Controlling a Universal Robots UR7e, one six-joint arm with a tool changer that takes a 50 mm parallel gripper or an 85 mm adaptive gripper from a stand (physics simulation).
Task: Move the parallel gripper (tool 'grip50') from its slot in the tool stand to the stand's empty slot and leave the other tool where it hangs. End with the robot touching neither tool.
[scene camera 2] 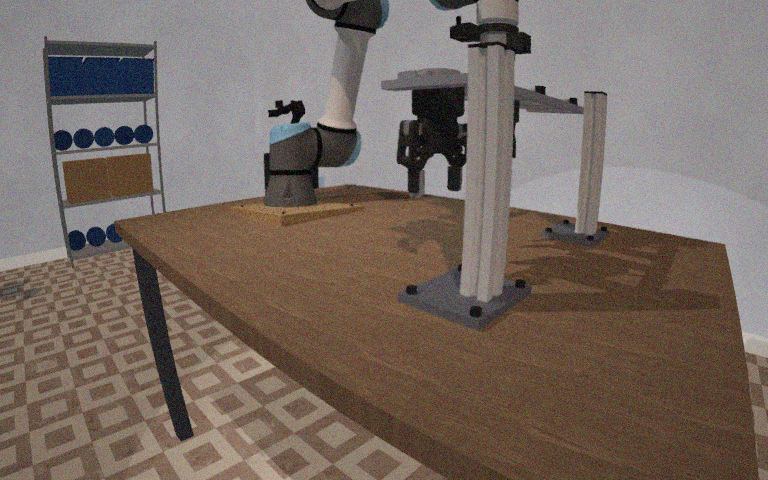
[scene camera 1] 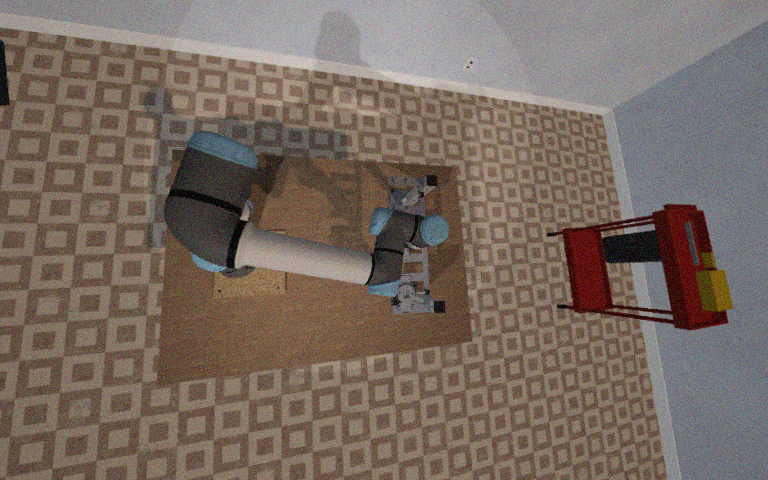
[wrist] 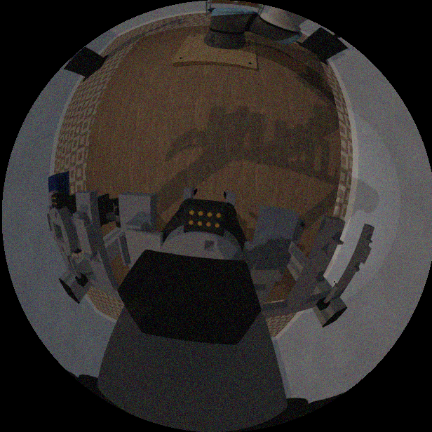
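Seen in the pictures: arm's base, link origin: [scene camera 2: 290, 204].
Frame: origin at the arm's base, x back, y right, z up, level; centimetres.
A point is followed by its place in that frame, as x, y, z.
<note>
The tool stand [scene camera 1: 421, 306] {-62.3, 33.6, 27.1} [scene camera 2: 488, 169] {-68.1, 37.0, 16.0} [wrist: 322, 250] has two tools in its slots. The parallel gripper [wrist: 206, 220] hangs in the middle slot. Its coupling with gold contacts shows below the arm's tool changer [wrist: 190, 297] [scene camera 2: 491, 35] {-60.9, 13.0, 37.5}. Its fingers are hidden, so their opening cannot be told. The changer is over this slot; the contacts are uncovered, but whether the two halves touch cannot be told. The adaptive gripper [scene camera 1: 408, 291] [scene camera 2: 438, 107] [wrist: 60, 201] hangs in the end slot, fingers apart. The slot at the other end, right in the wrist view, holds no tool.
The wooden table [scene camera 1: 305, 333] {-19.1, 36.7, -1.1} [scene camera 2: 339, 294] {-50.6, 42.1, -1.1} [wrist: 150, 110] carries the arm's base board [scene camera 1: 254, 284] {-4.3, 11.5, 0.9} [scene camera 2: 283, 216] {-15.0, 17.3, 1.2} [wrist: 215, 60]. Tall posts support the stand's ends. A red cart [scene camera 1: 586, 268] is beyond the table. A shelf unit [scene camera 2: 54, 169] stands by the wall.
</note>
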